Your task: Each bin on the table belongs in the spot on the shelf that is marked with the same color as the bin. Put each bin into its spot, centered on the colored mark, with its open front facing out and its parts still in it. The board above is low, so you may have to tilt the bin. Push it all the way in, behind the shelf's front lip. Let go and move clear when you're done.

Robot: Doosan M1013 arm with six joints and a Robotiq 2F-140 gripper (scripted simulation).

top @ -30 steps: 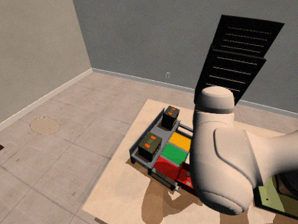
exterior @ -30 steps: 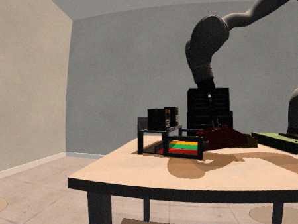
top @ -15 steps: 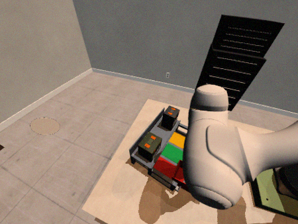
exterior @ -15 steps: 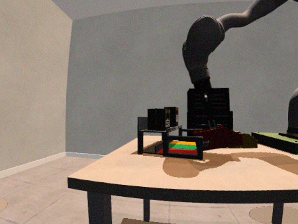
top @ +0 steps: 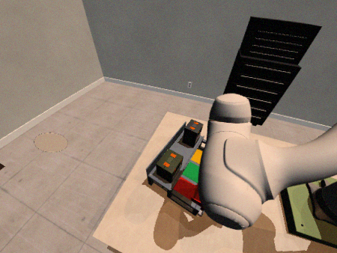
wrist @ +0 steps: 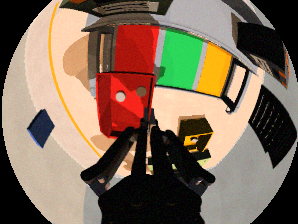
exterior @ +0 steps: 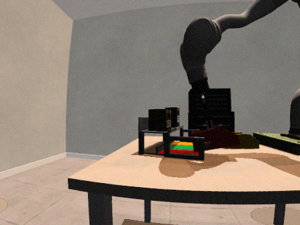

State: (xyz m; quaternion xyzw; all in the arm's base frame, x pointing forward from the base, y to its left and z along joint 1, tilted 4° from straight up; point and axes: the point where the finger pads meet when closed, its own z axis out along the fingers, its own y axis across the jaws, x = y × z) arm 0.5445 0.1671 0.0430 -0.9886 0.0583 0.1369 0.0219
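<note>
Right now my hand is 10 mm past the red bin, 50 mm to the right of it and 40 mm above it. Also, from my hand: yellow bin (180 mm behind, 160 mm to the right, 80 mm below); then dark box (190 mm ahead, 210 mm to the right, 50 mm above).
</note>
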